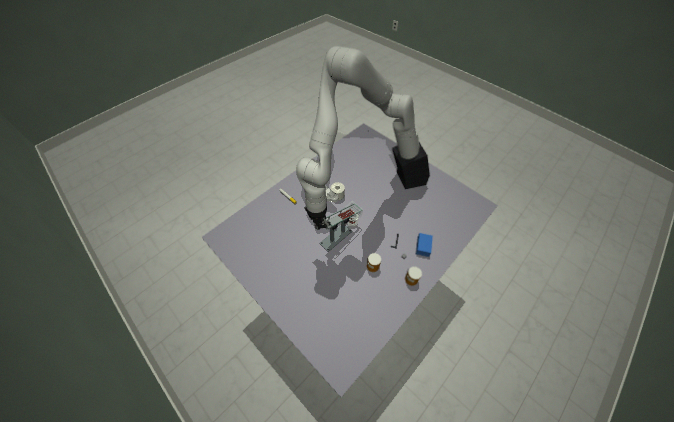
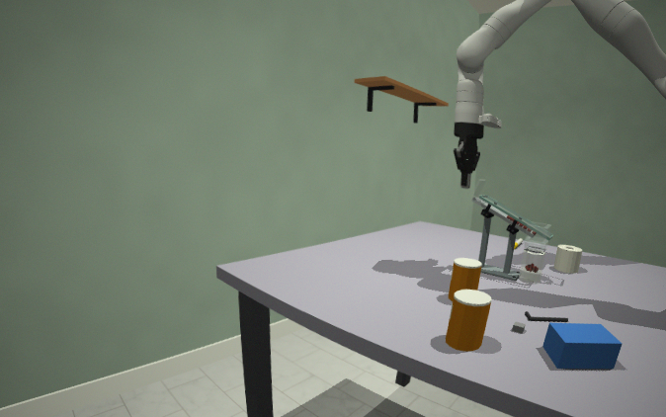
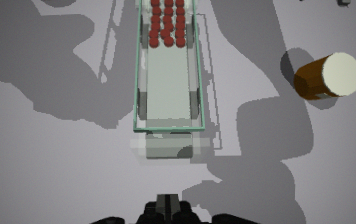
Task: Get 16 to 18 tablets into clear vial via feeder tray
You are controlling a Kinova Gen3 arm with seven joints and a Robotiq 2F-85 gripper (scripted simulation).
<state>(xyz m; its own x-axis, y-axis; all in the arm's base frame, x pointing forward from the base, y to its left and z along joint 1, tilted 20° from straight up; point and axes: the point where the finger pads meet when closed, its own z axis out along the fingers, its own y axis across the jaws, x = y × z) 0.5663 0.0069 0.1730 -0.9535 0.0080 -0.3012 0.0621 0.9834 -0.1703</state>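
Right now my hand is 100 mm past the feeder tray, 60 mm above it and 10 mm to the right of it. From my hand the other things lie so: clear vial 200 mm behind, 170 mm below, 10 mm to the left; yellow pen 320 mm to the right, 200 mm below, 100 mm behind; white roll 280 mm behind, 180 mm below, 160 mm to the right.
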